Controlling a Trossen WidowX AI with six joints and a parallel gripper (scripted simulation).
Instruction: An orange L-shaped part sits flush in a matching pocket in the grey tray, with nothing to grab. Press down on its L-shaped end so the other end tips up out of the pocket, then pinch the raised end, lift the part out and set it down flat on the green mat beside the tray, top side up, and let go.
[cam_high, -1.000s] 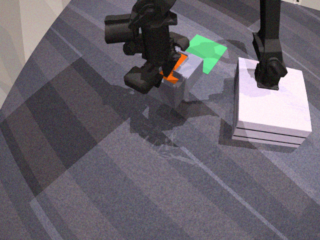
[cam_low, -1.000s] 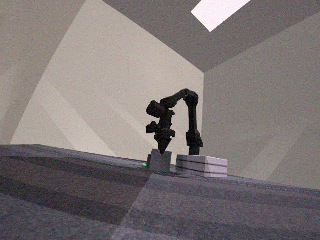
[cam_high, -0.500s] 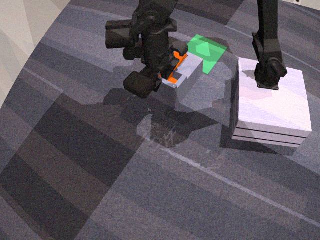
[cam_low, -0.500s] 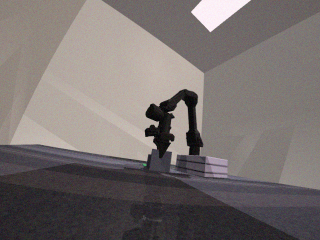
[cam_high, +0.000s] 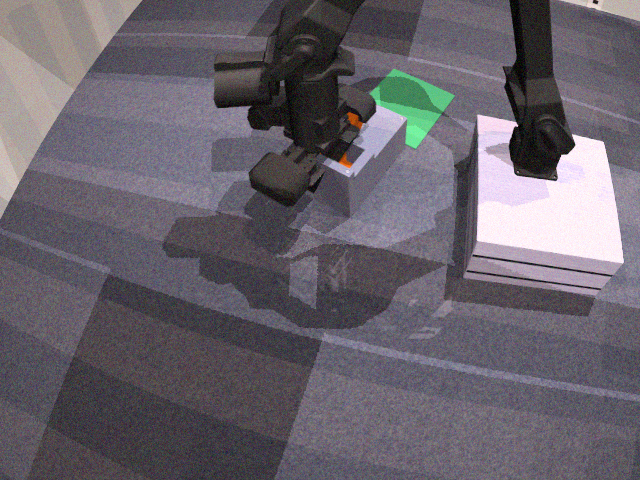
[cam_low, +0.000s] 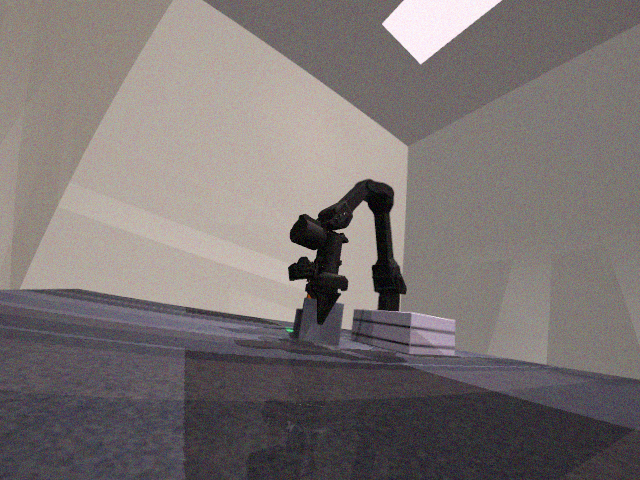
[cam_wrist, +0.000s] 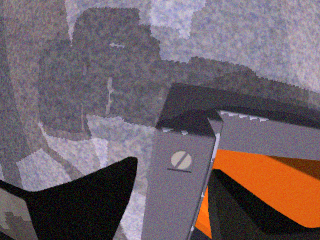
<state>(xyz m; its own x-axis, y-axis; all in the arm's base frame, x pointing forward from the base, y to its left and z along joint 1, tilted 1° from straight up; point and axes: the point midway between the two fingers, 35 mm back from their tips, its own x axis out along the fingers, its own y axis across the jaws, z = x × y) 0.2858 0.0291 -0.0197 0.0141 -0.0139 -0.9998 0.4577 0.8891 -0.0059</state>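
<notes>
My gripper tip is now 3 cm past the orange L-shaped part, 4 cm to the left of it and 1 cm below it. Round my gripper tip: green mat: 11 cm behind, 20 cm to the right, 5 cm below.
</notes>
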